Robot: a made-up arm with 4 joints. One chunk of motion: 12 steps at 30 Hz.
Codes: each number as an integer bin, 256 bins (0 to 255) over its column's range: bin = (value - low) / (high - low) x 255, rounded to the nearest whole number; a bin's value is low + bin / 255 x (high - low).
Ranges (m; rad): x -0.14..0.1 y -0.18..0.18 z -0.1..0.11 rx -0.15..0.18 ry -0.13..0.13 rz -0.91..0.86
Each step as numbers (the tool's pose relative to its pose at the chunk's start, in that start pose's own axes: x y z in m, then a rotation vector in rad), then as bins.
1 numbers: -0.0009 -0.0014 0.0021 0.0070 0.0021 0.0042
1 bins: 148 127 124 121 130 132
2 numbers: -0.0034 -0.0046 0.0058 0.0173 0.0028 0.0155
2 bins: 145 124 128 129 130 133
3 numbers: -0.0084 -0.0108 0.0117 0.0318 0.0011 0.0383
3 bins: 140 120 136 140 129 137
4 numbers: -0.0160 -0.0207 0.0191 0.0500 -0.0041 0.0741
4 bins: 132 113 145 155 123 142
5 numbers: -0.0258 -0.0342 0.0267 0.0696 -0.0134 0.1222
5 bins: 121 103 154 170 114 149
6 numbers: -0.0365 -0.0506 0.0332 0.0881 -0.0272 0.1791
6 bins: 110 92 162 184 101 157
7 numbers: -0.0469 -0.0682 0.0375 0.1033 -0.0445 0.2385
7 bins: 99 79 167 196 84 165
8 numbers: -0.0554 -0.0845 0.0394 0.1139 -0.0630 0.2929
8 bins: 90 68 169 204 66 173
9 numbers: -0.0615 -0.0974 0.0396 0.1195 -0.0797 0.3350
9 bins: 83 59 170 208 49 179
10 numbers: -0.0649 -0.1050 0.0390 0.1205 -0.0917 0.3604
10 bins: 80 53 169 209 38 183
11 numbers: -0.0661 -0.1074 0.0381 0.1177 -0.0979 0.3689
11 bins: 79 51 168 207 31 184
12 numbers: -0.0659 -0.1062 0.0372 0.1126 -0.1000 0.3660
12 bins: 79 52 167 203 29 184
